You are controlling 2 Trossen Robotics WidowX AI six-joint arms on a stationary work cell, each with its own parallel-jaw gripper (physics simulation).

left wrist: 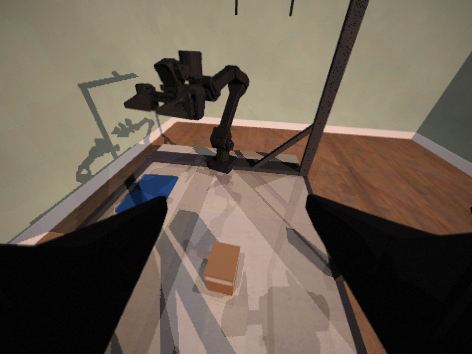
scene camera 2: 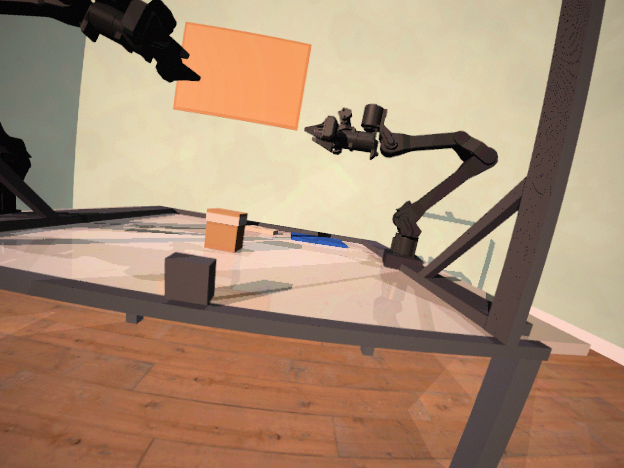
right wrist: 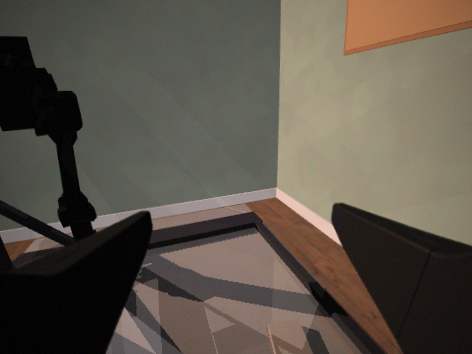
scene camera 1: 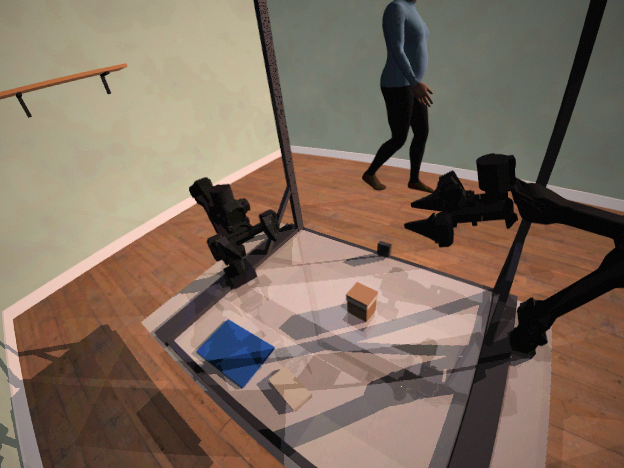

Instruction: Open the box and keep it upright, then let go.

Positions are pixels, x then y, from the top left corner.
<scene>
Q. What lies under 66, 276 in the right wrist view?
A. My right gripper.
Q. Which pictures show my right gripper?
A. The left wrist view, scene camera 2, the right wrist view and scene camera 1: all of them.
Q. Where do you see a cream slab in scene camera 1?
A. At 288, 386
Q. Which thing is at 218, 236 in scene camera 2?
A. A brown box.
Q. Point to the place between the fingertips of my left gripper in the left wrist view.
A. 238, 201
</scene>
